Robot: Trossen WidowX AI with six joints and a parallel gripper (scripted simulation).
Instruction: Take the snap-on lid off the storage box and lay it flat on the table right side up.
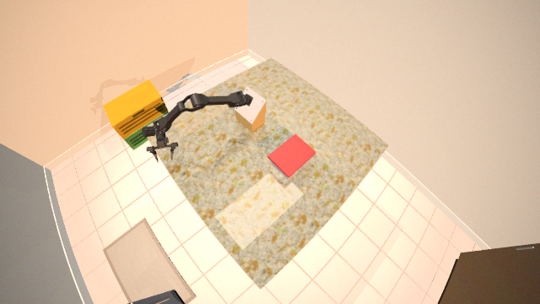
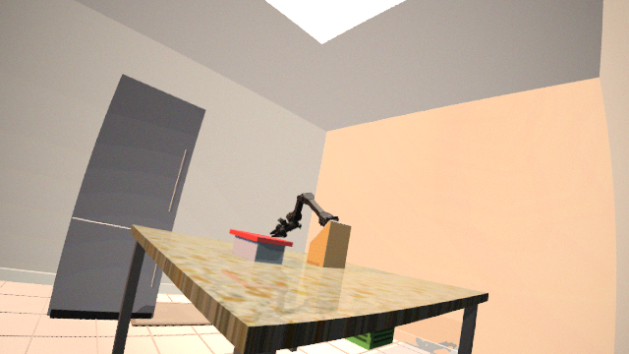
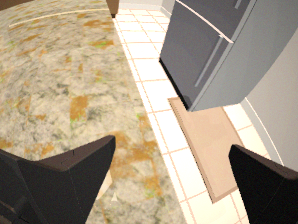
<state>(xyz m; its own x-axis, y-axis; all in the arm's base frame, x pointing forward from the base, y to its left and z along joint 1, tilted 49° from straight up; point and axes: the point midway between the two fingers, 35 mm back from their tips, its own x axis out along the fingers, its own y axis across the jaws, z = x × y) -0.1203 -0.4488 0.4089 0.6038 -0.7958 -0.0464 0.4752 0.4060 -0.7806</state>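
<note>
Now: the red lid 52 cm ahead of my gripper tip and 55 cm to the left of it. From my gripper tip the other things lie so: storage box (52 cm ahead, 55 cm to the left, 4 cm below).
</note>
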